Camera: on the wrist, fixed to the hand. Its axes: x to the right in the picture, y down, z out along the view.
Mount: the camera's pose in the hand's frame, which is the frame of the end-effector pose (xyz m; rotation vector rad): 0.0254 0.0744 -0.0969 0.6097 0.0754 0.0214
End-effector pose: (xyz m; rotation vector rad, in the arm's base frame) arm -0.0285 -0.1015 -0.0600 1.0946 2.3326 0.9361
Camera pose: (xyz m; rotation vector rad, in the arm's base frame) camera -0.0630 -0.0856 0.0589 1.3164 2.7572 0.2619
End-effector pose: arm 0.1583 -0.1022 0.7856 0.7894 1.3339 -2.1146
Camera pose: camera 0.2111 -0.0449 0.6881 1.1178 0.6940 -2.5229
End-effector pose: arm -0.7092 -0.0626 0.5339 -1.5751 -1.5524 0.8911
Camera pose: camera -0.5877 -0.0401 0.5165 -1.1652 -1.0681 1.1658
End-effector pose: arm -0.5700 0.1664 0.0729 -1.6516 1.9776 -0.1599
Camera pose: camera -0.6838 0.1357 0.1140 -1.2353 1.7550 -0.7454
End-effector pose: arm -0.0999 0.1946 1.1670 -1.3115 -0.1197 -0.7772
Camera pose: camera -0.0713 0.1001 1.0907 -0.7041 -0.2596 -0.6971
